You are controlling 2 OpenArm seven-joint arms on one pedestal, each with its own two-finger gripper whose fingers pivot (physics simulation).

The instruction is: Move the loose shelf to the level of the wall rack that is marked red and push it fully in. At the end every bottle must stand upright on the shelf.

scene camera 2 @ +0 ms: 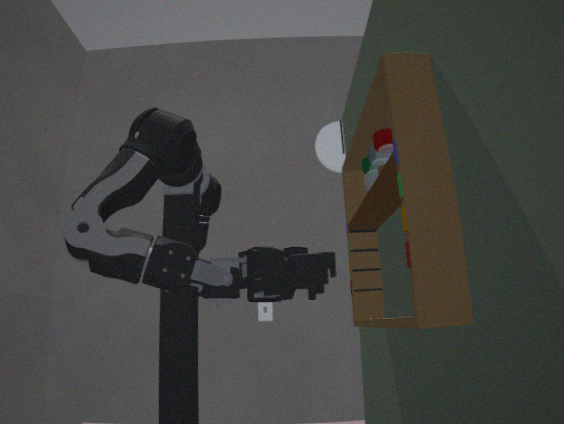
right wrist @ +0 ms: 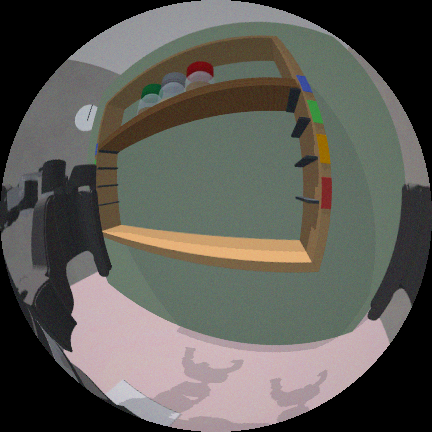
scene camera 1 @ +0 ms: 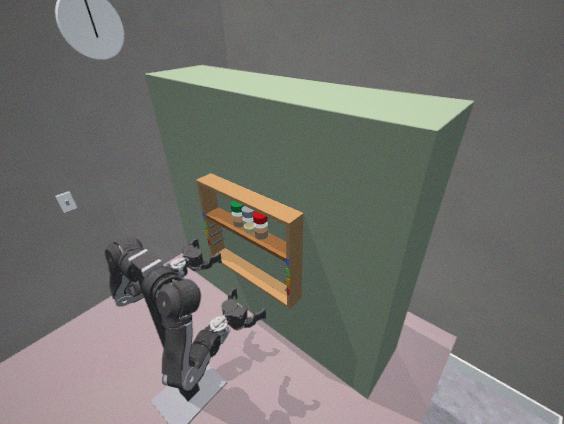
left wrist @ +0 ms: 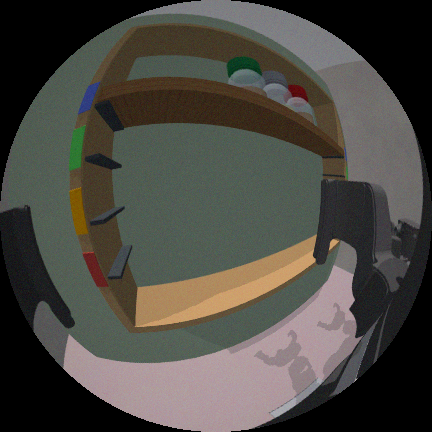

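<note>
The loose shelf (scene camera 1: 276, 245) (scene camera 2: 380, 195) (left wrist: 190, 105) (right wrist: 240, 100) lies level across the wall rack (scene camera 1: 295, 260) (scene camera 2: 430, 200) (left wrist: 225, 302) (right wrist: 220, 250), at the blue marks (left wrist: 89, 98) (right wrist: 304, 83). Three bottles stand upright on it: green-capped (scene camera 1: 237, 214) (left wrist: 245, 72) (right wrist: 151, 95), grey-capped (scene camera 1: 248, 214) (left wrist: 274, 82) (right wrist: 173, 84) and red-capped (scene camera 1: 260, 226) (left wrist: 298, 97) (right wrist: 200, 75). The red marks (scene camera 1: 288, 291) (scene camera 2: 408, 254) (left wrist: 95, 269) (right wrist: 326, 193) are the lowest. My left gripper (scene camera 1: 207, 250) (left wrist: 195, 291) and right gripper (scene camera 1: 248, 302) (right wrist: 239, 294) are open and empty, below shelf height, in front of the rack.
The rack hangs on a green wall block (scene camera 1: 350, 190). Dark support strips (left wrist: 107, 215) (right wrist: 306, 161) line its inner sides, with green and yellow marks between blue and red. Its bottom board lies below them. In scene camera 2 the two grippers overlap. The floor (scene camera 1: 125, 350) is pink.
</note>
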